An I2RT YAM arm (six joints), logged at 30 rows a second.
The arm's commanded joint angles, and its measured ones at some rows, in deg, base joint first. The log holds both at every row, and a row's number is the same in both.
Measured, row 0:
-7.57, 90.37, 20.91, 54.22, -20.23, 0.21
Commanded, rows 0 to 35:
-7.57, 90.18, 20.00, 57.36, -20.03, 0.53
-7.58, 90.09, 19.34, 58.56, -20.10, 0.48
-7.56, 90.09, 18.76, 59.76, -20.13, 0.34
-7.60, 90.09, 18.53, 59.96, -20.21, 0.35
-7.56, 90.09, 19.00, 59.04, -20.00, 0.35
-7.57, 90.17, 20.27, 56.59, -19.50, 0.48
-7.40, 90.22, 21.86, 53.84, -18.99, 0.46
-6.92, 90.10, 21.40, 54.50, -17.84, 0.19
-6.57, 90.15, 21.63, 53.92, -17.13, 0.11
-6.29, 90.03, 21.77, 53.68, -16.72, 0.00
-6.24, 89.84, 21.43, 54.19, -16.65, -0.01
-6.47, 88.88, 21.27, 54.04, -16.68, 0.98
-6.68, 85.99, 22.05, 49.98, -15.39, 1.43
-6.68, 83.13, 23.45, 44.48, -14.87, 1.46
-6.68, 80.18, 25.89, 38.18, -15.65, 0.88
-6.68, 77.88, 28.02, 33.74, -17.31, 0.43
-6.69, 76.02, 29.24, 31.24, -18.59, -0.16
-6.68, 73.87, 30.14, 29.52, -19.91, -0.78
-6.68, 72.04, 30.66, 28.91, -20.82, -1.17
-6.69, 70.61, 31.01, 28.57, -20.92, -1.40
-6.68, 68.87, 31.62, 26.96, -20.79, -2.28
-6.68, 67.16, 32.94, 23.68, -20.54, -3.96
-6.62, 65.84, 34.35, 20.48, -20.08, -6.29
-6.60, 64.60, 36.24, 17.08, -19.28, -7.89
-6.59, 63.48, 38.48, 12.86, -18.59, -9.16
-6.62, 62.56, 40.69, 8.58, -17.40, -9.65
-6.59, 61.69, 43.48, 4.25, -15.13, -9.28
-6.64, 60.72, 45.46, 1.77, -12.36, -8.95
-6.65, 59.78, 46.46, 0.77, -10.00, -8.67
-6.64, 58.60, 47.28, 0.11, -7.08, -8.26
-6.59, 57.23, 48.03, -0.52, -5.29, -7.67
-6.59, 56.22, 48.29, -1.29, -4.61, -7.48
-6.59, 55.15, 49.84, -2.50, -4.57, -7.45
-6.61, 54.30, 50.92, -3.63, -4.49, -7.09
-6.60, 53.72, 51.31, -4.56, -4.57, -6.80
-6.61, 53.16, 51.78, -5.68, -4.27, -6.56
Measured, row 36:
-6.66, 54.54, 50.17, 0.19, -7.35, -7.25
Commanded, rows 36 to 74:
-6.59, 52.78, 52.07, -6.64, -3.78, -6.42
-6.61, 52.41, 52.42, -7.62, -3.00, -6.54
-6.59, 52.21, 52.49, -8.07, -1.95, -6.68
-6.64, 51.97, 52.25, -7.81, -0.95, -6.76
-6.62, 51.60, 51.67, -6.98, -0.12, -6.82
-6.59, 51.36, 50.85, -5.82, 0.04, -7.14
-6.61, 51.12, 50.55, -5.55, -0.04, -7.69
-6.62, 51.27, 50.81, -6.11, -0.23, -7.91
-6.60, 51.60, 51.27, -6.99, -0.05, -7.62
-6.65, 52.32, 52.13, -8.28, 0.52, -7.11
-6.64, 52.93, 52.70, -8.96, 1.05, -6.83
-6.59, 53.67, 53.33, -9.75, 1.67, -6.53
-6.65, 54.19, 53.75, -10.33, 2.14, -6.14
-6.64, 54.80, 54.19, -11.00, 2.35, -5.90
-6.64, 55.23, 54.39, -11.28, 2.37, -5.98
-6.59, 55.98, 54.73, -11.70, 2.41, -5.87
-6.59, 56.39, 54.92, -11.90, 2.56, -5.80
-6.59, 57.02, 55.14, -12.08, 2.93, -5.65
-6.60, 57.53, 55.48, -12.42, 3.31, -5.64
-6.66, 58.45, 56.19, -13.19, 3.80, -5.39
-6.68, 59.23, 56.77, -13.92, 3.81, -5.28
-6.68, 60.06, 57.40, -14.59, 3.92, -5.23
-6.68, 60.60, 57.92, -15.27, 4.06, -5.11
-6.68, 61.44, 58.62, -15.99, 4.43, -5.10
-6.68, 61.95, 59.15, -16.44, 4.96, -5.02
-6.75, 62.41, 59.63, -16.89, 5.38, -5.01
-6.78, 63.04, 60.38, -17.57, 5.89, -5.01
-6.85, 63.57, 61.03, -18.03, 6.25, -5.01
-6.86, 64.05, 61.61, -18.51, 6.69, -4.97
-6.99, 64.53, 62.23, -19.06, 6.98, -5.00
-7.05, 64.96, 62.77, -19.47, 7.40, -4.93
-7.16, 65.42, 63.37, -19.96, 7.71, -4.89
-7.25, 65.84, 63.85, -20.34, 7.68, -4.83
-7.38, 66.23, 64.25, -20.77, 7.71, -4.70
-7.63, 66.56, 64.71, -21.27, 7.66, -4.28
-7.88, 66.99, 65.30, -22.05, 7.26, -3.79
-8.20, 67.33, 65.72, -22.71, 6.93, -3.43
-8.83, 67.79, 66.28, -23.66, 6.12, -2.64
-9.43, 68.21, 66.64, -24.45, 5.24, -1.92
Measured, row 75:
-8.19, 67.20, 65.19, -20.80, 6.55, -4.75
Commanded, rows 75 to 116:
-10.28, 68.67, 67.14, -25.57, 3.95, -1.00
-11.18, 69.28, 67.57, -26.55, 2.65, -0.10
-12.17, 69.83, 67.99, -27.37, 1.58, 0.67
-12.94, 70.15, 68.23, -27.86, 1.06, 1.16
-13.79, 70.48, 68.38, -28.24, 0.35, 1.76
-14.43, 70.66, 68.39, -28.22, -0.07, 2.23
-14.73, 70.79, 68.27, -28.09, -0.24, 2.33
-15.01, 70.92, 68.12, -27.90, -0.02, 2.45
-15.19, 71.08, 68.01, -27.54, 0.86, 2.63
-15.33, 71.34, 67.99, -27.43, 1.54, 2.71
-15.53, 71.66, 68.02, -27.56, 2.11, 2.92
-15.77, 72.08, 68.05, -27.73, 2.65, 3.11
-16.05, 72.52, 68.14, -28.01, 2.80, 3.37
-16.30, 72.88, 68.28, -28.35, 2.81, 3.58
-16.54, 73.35, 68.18, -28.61, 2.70, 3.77
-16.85, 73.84, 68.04, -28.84, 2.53, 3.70
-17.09, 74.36, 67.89, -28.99, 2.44, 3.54
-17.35, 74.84, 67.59, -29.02, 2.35, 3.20
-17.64, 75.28, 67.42, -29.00, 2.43, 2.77
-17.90, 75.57, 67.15, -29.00, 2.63, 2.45
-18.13, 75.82, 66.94, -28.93, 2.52, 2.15
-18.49, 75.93, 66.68, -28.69, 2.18, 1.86
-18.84, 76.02, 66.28, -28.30, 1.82, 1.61
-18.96, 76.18, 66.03, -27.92, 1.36, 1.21
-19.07, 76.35, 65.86, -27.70, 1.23, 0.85
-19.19, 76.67, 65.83, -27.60, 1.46, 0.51
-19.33, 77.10, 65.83, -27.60, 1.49, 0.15
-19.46, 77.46, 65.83, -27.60, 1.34, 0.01
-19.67, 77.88, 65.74, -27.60, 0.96, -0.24
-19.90, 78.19, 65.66, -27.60, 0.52, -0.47
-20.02, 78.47, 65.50, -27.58, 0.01, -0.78
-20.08, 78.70, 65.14, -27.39, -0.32, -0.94
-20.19, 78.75, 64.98, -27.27, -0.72, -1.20
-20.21, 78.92, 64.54, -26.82, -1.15, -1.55
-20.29, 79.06, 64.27, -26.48, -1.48, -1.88
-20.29, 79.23, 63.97, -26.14, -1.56, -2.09
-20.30, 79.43, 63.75, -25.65, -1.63, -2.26
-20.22, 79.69, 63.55, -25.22, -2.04, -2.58
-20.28, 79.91, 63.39, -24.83, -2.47, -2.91
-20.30, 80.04, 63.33, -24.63, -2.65, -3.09
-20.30, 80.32, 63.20, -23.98, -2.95, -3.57
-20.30, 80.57, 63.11, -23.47, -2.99, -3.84
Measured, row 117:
-20.23, 80.07, 63.31, -26.61, -1.69, -2.39
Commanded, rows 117 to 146:
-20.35, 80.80, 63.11, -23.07, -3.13, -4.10
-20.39, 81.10, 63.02, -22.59, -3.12, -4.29
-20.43, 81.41, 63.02, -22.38, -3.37, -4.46
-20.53, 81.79, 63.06, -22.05, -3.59, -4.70
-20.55, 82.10, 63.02, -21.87, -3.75, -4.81
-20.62, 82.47, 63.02, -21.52, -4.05, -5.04
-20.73, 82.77, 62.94, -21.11, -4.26, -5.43
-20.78, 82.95, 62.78, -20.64, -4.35, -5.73
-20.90, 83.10, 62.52, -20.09, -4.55, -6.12
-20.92, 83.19, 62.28, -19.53, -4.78, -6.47
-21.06, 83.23, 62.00, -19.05, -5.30, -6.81
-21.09, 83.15, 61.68, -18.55, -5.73, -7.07
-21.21, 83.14, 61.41, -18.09, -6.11, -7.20
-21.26, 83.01, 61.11, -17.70, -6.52, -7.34
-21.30, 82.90, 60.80, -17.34, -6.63, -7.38
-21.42, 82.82, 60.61, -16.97, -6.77, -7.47
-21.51, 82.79, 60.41, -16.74, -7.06, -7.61
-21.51, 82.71, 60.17, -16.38, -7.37, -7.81
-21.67, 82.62, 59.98, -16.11, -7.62, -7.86
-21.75, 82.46, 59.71, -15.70, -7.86, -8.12
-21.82, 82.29, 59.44, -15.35, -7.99, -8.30
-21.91, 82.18, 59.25, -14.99, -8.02, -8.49
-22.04, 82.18, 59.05, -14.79, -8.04, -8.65
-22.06, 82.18, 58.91, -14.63, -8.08, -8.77
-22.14, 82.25, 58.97, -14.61, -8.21, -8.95
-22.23, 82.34, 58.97, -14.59, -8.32, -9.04
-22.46, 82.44, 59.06, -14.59, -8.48, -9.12
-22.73, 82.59, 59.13, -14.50, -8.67, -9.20
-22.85, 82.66, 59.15, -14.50, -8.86, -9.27
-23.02, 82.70, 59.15, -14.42, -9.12, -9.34
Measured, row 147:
-22.70, 82.54, 59.02, -15.97, -8.01, -8.38
